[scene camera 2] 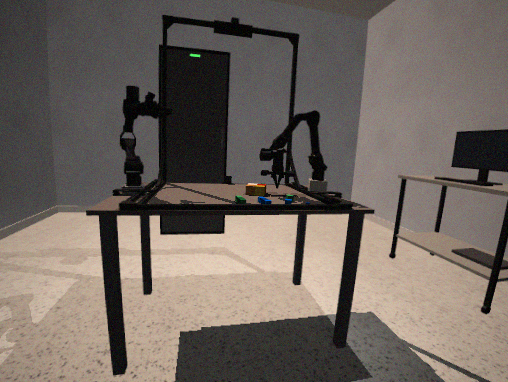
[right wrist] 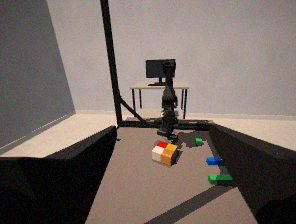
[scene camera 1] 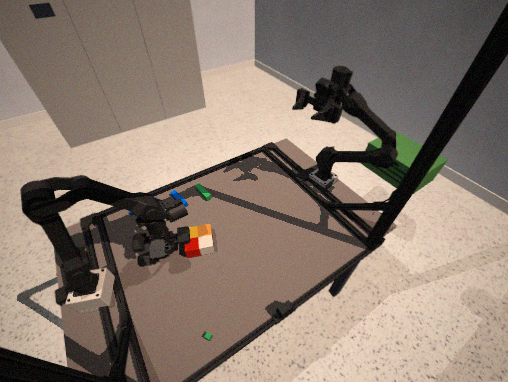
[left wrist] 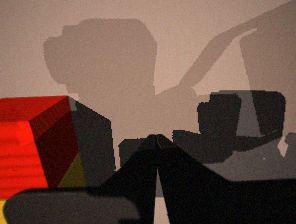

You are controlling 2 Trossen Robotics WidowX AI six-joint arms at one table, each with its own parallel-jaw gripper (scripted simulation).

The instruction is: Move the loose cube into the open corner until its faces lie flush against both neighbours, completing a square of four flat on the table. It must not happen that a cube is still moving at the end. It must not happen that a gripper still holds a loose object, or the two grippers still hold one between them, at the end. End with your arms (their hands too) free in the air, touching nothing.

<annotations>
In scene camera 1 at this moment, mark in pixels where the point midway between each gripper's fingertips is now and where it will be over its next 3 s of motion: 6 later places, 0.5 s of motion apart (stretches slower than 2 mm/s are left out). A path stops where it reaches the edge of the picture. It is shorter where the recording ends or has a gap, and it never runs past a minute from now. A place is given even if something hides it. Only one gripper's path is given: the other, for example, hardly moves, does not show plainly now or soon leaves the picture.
The left gripper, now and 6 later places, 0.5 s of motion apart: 167,251; 170,246; 183,253; 191,261; 195,267; 194,268; 194,268
</annotations>
